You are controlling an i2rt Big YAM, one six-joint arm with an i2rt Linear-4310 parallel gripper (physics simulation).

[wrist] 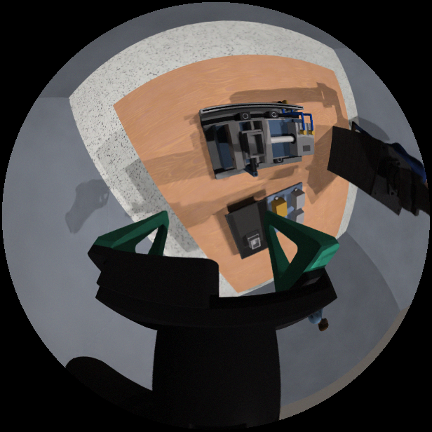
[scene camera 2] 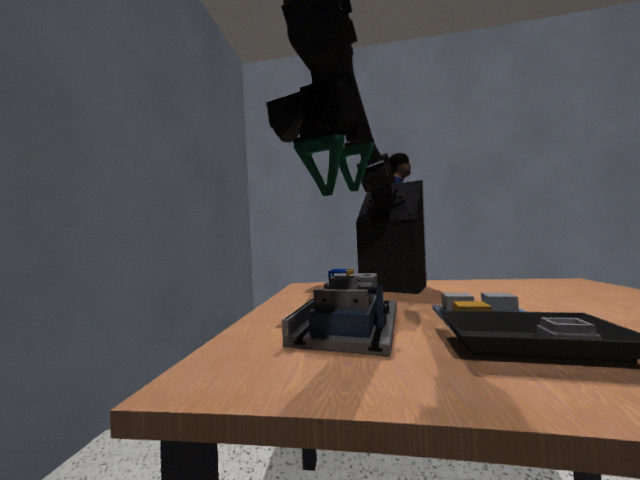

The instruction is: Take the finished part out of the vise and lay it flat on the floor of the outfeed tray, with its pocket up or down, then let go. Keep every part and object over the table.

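Seen in the pictures: gripper, between the fingertips: (scene camera 2: 342, 193); arm's base, origin of its link: (scene camera 2: 385, 202).
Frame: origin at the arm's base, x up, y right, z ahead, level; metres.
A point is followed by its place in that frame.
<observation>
My gripper (scene camera 2: 340, 192) @(x -0.052, y 0.265, z 0.555 m) (wrist: 216, 215) is open and empty, high above the table, with its green fingers well apart. The vise (scene camera 2: 342, 322) @(x -0.270, y 0.263, z 0.496 m) (wrist: 302, 145) stands on the table below it, in the upper middle of the wrist view. A grey part with a square pocket (wrist: 254, 143) sits between the vise jaws, pocket up; in the scene view the vise hides it, as far as I can tell. The black outfeed tray (scene camera 2: 496, 348) @(x -0.293, y 0.050, z 0.590 m) (wrist: 239, 225) lies beside the vise. Another grey pocketed part (scene camera 2: 567, 327) @(x -0.271, y -0.069, z 0.585 m) (wrist: 255, 242) lies in it.
A blue board (wrist: 285, 192) with grey blocks (scene camera 2: 499, 302) @(x -0.283, y -0.120, z 0.384 m) (wrist: 297, 198) and a yellow block (scene camera 2: 471, 306) @(x -0.271, y -0.011, z 0.446 m) (wrist: 279, 207) adjoins the tray. Blue handles (scene camera 2: 338, 271) @(x -0.206, y 0.232, z 0.285 m) (wrist: 306, 116) stand at the vise's far end. A dark arm pedestal (scene camera 2: 391, 253) @(x -0.182, y 0.013, z 0.070 m) stands behind. The table's front edge (scene camera 2: 361, 431) @(x -0.325, y 0.279, z 0.686 m) is near the vise.
</observation>
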